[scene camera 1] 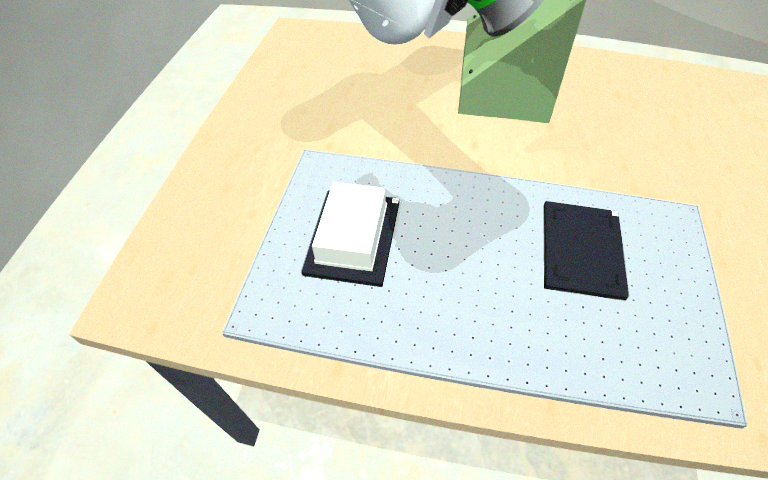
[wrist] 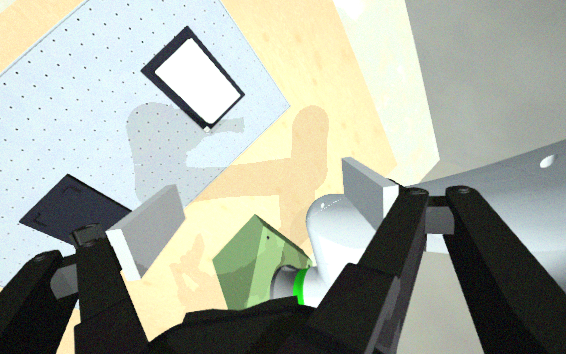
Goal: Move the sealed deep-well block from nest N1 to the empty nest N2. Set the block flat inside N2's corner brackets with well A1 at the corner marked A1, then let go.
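Where they show: gripper, fingertip midpoint: [wrist: 261,188]; arm's base, origin of the base link: [scene camera 1: 517,6] [wrist: 286,294].
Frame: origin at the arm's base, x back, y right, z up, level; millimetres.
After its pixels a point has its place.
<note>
The white sealed block [scene camera 1: 350,220] @[x -497, y 219, z -98 mm] [wrist: 198,81] @[x -496, y 221, z -98 mm] sits on the dark nest [scene camera 1: 342,276] @[x -567, y 218, z -140 mm] [wrist: 150,69] @[x -558, y 175, z -140 mm] at the left of the perforated plate in the scene view. A small white mark shows at that nest's corner. The other dark nest [scene camera 1: 584,249] @[x -458, y -130, z -140 mm] [wrist: 75,207] @[x -483, y -116, z -140 mm] is at the plate's right, with corner brackets, no block on it, and a white mark at its far right corner in the scene view. My gripper [wrist: 261,188] @[x -451, y 170, z 224 mm] is wide open and empty, high above the table and away from the block. The gripper does not show in the scene view.
The perforated plate [scene camera 1: 470,316] @[x -593, y 31, z -152 mm] [wrist: 105,90] @[x -581, y 93, z -152 mm] lies on the wooden table [scene camera 1: 169,237] @[x -530, y 525, z -165 mm] [wrist: 280,55] @[x -410, y 409, z -165 mm]. The green robot pedestal [scene camera 1: 504,96] @[x -140, y 5, z -112 mm] [wrist: 240,260] @[x -139, y -13, z -73 mm] stands behind the plate. Part of the arm [scene camera 1: 396,19] @[x -177, y 206, z 44 mm] [wrist: 335,230] @[x -177, y 202, z 102 mm] shows beside the pedestal, and its shadow falls across plate and table.
</note>
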